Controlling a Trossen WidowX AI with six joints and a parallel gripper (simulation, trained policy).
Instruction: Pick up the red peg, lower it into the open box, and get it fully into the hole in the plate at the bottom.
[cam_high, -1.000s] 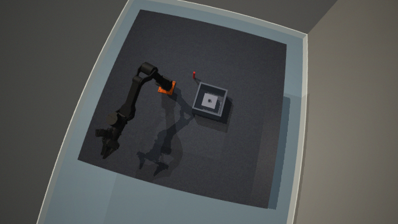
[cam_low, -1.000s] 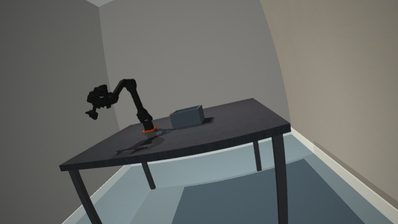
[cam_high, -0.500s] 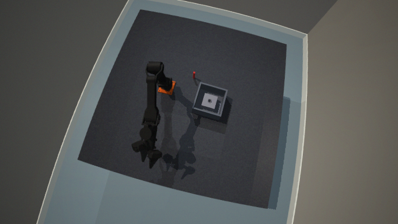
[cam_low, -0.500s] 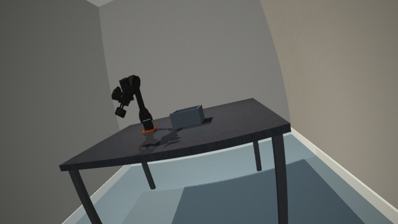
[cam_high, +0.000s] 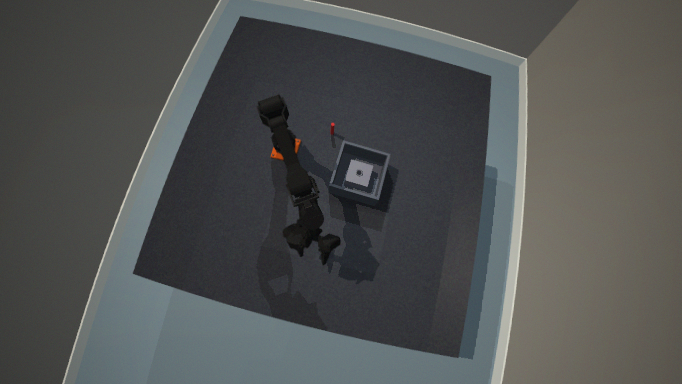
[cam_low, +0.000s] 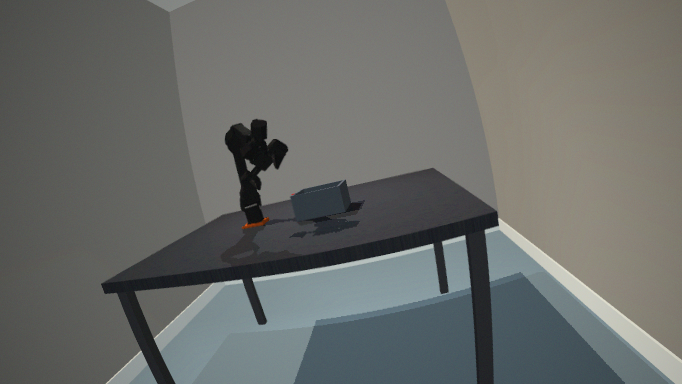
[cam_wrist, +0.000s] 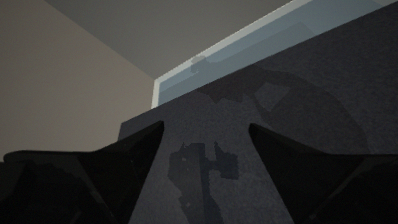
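My gripper tip is 14 cm past the red peg, 52 cm to the right of it and 15 cm above it. Also, from my gripper tip: grey box 3 cm ahead, 38 cm to the left, 17 cm below; then plate 3 cm ahead, 38 cm to the left, 15 cm below.
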